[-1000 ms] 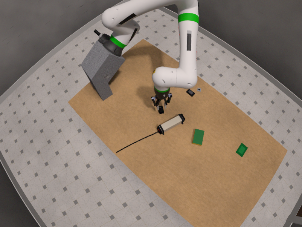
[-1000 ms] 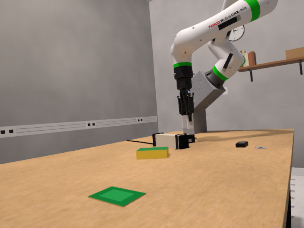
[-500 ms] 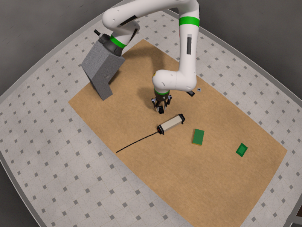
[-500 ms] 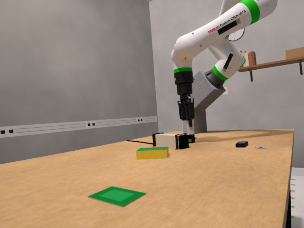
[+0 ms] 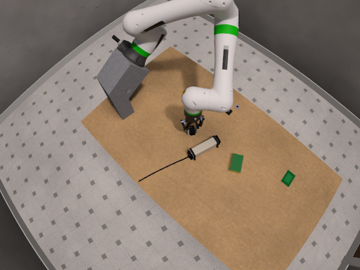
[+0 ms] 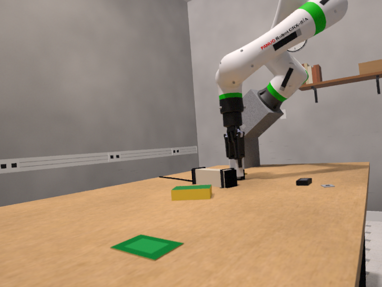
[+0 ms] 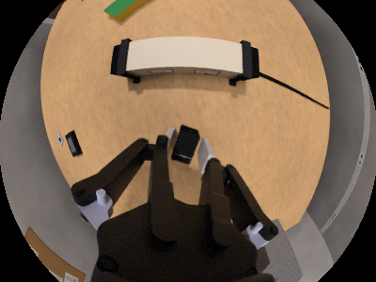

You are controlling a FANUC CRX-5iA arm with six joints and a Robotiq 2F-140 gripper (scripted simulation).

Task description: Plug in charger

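Now: the charger 30 mm below my hand, 10 mm to the left of it and 10 mm behind it. From my hand the other things lie so: tiny grey square: 340 mm to the left, 110 mm ahead, 50 mm below; then flat green tile: 660 mm ahead, 150 mm to the left, 50 mm below; then green-topped yellow block: 330 mm ahead, 30 mm below, 10 mm to the left.
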